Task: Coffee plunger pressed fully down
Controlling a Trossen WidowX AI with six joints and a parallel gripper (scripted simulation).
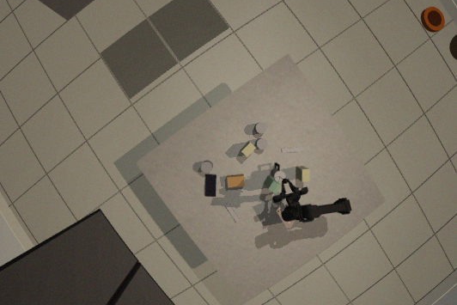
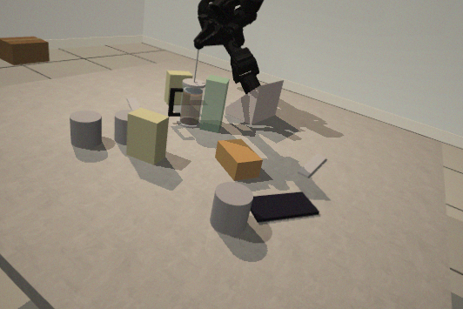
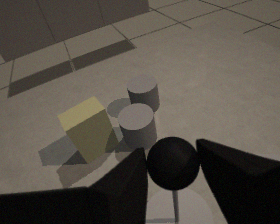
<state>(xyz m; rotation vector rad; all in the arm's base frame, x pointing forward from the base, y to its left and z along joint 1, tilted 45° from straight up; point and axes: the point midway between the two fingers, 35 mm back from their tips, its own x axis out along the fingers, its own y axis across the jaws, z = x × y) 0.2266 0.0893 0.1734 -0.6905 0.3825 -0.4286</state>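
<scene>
Right now the coffee press is 13 cm below my gripper tip, 1 cm to the right of it and 1 cm ahead of it. Also, from my gripper tip: orange box: 26 cm to the left, 22 cm below, 8 cm ahead; then dark slab: 42 cm to the left, 25 cm below, 13 cm ahead; then green box: 17 cm below, 6 cm to the left, 4 cm behind.
</scene>
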